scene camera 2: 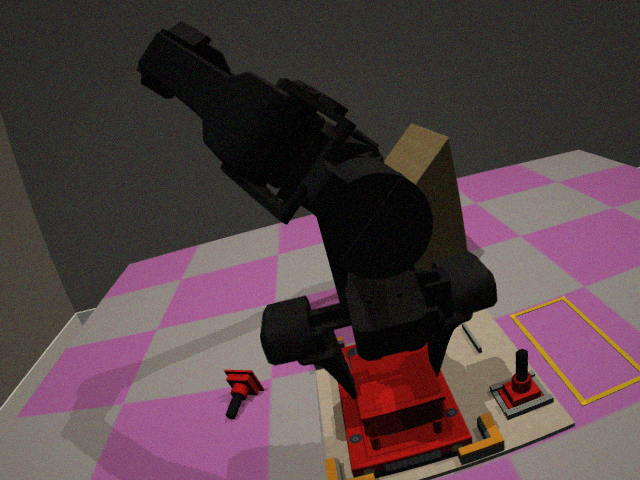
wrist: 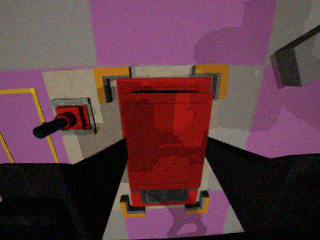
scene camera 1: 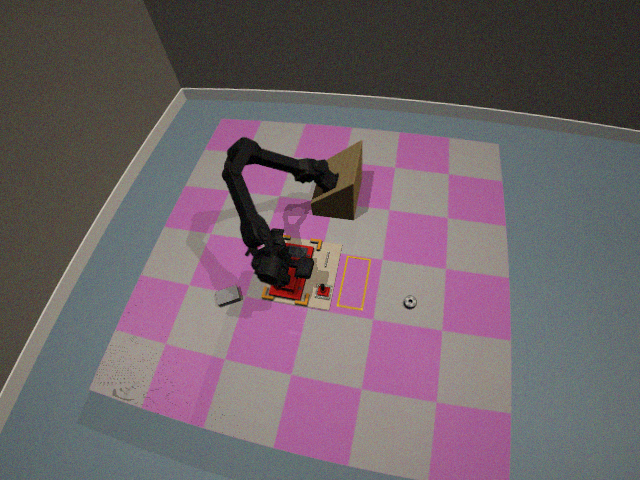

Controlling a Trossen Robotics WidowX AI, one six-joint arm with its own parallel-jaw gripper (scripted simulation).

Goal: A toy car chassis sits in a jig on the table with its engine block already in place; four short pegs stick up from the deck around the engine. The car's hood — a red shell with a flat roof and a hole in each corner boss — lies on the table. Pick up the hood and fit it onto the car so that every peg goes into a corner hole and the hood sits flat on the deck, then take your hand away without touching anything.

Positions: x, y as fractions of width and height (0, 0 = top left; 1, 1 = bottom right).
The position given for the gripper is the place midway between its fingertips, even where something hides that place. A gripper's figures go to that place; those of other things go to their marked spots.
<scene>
The gripper (scene camera 2: 0.62, 0.81) is 0.42 m from the lens. A red hood (scene camera 2: 0.63, 0.82) is 0.40 m from the lens.
</scene>
